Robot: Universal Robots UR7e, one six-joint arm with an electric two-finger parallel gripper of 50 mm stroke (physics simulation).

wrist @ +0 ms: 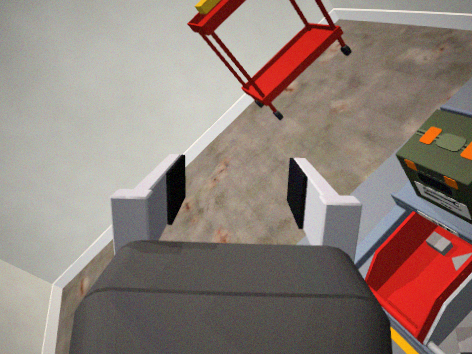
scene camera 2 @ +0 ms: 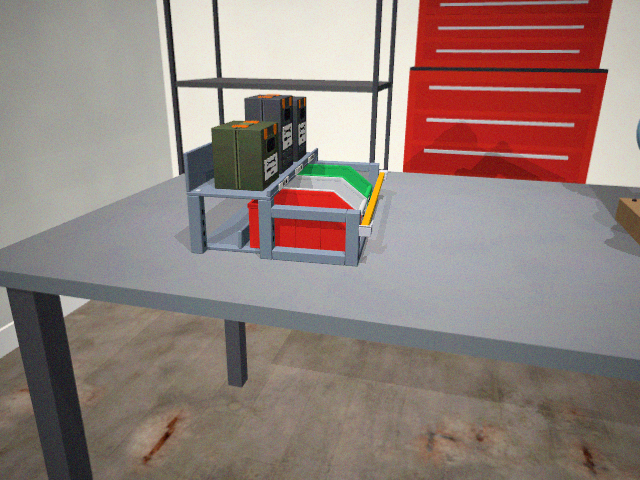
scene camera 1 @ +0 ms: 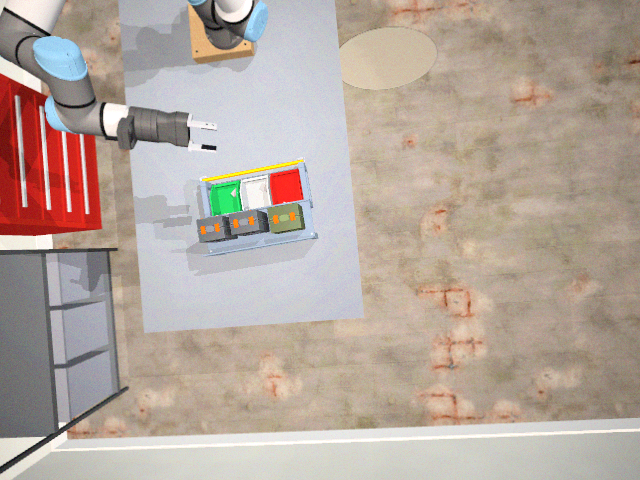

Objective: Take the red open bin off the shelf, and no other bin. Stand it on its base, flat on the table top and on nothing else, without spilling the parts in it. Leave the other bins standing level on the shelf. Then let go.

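Pixels of known places: gripper, between the fingertips: (wrist: 236,177) (scene camera 1: 216,138); arm's base, origin of its link: (scene camera 1: 226,30).
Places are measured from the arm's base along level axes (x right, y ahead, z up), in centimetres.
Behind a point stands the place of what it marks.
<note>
The red open bin (scene camera 1: 286,187) {z -3.4, x -28.3, y 55.4 cm} (scene camera 2: 310,233) {z -0.5, x -34.2, y 55.4 cm} (wrist: 417,280) {z -3.5, x -30.5, y 55.9 cm} stands in the lower front level of the grey-blue shelf (scene camera 1: 307,180) {z -2.9, x -35.9, y 52.2 cm} (scene camera 2: 266,227) {z 0.9, x -38.6, y 60.7 cm}, at the end beside the white bin (scene camera 1: 255,193) {z -3.5, x -16.8, y 58.8 cm} (scene camera 2: 330,184) {z 2.3, x -14.2, y 61.5 cm}. Grey parts show inside it in the wrist view. The green bin (scene camera 1: 225,198) {z -3.5, x -5.4, y 61.8 cm} (scene camera 2: 338,170) {z 2.7, x -3.5, y 64.8 cm} stands on the white bin's other side. All three look level. My gripper (scene camera 1: 209,136) {z 38.7, x -18.8, y 51.6 cm} (wrist: 236,177) {z 38.7, x -18.8, y 51.6 cm} is open and empty. In scene camera 1 it shows off the shelf's yellow-edged front, toward the green bin's end. It does not show in scene camera 2.
An olive case (scene camera 1: 285,218) {z 15.5, x -33.2, y 68.0 cm} (scene camera 2: 242,157) {z 11.0, x -37.1, y 65.7 cm} (wrist: 440,150) {z 15.3, x -32.6, y 66.5 cm} and two dark grey cases (scene camera 1: 248,222) {z 18.9, x -22.6, y 70.6 cm} (scene camera 1: 213,228) {z 18.0, x -11.4, y 73.6 cm} stand on the shelf's upper level behind the bins. A yellow strip (scene camera 1: 253,170) {z 2.1, x -16.9, y 51.4 cm} (scene camera 2: 374,198) {z 2.1, x -19.0, y 50.6 cm} runs along the shelf's front. The robot's wooden base block (scene camera 1: 206,54) {z -0.1, x 6.7, y 9.5 cm} stands on the table (scene camera 1: 248,294) {z -4.4, x -18.1, y 96.9 cm} (scene camera 2: 465,268) {z -4.4, x -27.6, y 32.3 cm}.
</note>
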